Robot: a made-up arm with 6 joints. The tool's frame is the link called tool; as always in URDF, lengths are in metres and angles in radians. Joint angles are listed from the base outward. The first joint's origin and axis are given. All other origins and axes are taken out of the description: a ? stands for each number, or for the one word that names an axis. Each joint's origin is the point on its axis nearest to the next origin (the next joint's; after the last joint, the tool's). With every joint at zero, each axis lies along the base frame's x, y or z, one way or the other. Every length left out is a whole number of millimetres.
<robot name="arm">
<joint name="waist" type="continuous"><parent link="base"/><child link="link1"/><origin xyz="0 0 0.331" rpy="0 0 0"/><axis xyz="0 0 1"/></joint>
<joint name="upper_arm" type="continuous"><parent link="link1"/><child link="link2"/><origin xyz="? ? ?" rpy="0 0 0"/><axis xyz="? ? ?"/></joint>
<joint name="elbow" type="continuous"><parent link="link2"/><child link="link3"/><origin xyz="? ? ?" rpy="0 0 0"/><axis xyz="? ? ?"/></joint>
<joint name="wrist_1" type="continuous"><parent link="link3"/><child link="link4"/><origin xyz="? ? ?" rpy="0 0 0"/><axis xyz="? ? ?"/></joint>
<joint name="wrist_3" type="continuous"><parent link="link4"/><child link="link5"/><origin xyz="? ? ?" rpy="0 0 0"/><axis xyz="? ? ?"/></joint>
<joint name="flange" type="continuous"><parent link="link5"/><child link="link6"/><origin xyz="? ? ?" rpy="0 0 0"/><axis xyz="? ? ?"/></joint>
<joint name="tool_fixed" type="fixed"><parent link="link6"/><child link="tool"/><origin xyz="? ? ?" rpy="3.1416 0 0"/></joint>
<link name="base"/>
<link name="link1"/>
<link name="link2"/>
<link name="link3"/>
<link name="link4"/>
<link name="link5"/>
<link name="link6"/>
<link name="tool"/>
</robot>
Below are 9 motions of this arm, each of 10 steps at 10 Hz.
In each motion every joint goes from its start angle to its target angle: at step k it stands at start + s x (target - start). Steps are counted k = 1, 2, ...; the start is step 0. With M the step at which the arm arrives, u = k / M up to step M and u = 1 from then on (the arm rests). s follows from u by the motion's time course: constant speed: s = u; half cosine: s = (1 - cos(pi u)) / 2; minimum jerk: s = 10 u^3 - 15 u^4 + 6 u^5.
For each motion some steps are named. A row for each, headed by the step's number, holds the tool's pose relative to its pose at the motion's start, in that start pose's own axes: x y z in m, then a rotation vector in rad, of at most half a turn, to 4 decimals.
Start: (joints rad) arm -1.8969 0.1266 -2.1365 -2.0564 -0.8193 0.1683
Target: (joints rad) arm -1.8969 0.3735 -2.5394 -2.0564 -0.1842 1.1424
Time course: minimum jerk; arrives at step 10
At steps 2, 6, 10:
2: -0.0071 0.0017 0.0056 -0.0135 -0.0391 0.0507
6: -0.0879 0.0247 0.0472 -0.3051 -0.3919 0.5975
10: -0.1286 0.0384 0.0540 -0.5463 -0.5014 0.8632

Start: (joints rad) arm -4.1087 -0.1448 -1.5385 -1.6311 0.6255 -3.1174
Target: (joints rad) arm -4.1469 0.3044 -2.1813 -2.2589 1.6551 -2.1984
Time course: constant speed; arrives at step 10
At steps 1, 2, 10:
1: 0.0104 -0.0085 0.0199 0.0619 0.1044 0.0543
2: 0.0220 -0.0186 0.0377 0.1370 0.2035 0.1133
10: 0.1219 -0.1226 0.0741 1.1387 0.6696 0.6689

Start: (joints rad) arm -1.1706 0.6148 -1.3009 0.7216 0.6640 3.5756
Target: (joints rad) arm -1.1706 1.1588 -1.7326 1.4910 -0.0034 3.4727
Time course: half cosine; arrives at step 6
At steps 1, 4, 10:
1: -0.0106 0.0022 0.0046 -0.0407 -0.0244 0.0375
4: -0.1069 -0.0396 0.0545 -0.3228 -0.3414 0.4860
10: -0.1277 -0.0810 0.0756 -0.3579 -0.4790 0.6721

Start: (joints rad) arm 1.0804 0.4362 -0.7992 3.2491 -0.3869 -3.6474
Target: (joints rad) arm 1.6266 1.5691 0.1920 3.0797 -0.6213 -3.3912
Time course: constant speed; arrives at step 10
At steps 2, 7, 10:
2: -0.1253 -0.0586 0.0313 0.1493 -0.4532 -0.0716
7: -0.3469 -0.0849 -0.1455 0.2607 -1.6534 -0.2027
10: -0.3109 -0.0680 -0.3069 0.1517 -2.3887 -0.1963

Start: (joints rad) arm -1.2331 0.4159 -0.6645 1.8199 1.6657 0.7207
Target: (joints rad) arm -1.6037 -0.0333 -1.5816 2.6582 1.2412 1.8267
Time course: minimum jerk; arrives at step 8
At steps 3, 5, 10:
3: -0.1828 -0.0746 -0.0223 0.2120 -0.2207 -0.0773
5: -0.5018 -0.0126 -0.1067 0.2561 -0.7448 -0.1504
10: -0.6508 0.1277 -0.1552 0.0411 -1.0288 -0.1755

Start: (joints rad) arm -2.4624 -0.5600 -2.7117 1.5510 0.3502 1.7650
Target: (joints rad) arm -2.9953 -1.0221 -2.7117 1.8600 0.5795 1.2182
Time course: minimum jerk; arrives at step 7
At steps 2, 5, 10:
2: -0.0449 0.0373 0.0007 -0.0532 -0.0434 -0.1324
5: -0.1825 0.3135 -0.0162 -0.3800 -0.2773 -0.7763
10: -0.1888 0.3826 -0.0264 -0.4610 -0.3316 -0.9010

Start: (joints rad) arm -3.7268 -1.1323 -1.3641 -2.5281 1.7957 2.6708
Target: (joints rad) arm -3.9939 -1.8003 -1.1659 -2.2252 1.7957 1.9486
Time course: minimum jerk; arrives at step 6
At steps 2, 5, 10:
2: 0.0584 0.0053 0.0386 -0.0716 0.0709 -0.1220
5: 0.2878 0.0337 0.0978 -0.3623 0.2004 -0.4705
10: 0.2985 0.0355 0.0976 -0.3758 0.2015 -0.4835

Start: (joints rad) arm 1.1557 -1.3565 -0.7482 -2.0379 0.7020 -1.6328
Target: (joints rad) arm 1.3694 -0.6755 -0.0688 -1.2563 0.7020 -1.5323
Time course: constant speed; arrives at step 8
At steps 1, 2, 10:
1: 0.0609 0.0489 -0.0057 -0.1011 0.1763 0.0017
2: 0.1222 0.0909 -0.0240 -0.1877 0.3571 -0.0063
10: 0.4134 0.1329 -0.3004 -0.3536 1.4296 -0.3242

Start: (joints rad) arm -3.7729 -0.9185 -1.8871 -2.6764 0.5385 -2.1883
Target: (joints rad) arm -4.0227 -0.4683 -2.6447 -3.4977 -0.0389 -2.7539
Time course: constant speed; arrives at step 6
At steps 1, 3, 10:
1: -0.0085 0.0057 0.0080 0.0213 -0.0982 -0.2461
3: -0.0095 0.0220 0.0202 0.0568 -0.2422 -0.7678
10: 0.0267 0.0361 0.0311 0.0614 -0.3214 -1.5932

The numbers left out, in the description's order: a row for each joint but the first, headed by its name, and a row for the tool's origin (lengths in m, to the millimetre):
upper_arm: xyz 0 0 0, axis 0 1 0
elbow: xyz 0.049 0 0.262, axis 0 1 0
wrist_1: xyz 0.075 0 -0.329, axis 0 0 -1
wrist_3: xyz 0 0 0, axis 0 1 0
flange: xyz 0.107 0 -0.137, axis 0 0 -1
tool: xyz 0 0 0

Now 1 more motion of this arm.
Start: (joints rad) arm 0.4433 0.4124 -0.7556 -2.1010 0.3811 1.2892
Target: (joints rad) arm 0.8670 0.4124 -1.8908 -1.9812 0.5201 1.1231
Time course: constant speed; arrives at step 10
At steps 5, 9, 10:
5: 0.2411 0.1414 -0.0945 -0.3927 0.4546 0.0385
9: 0.3764 0.2156 -0.2907 -0.6382 0.8321 0.1603
10: 0.3948 0.2289 -0.3504 -0.6882 0.9261 0.2048

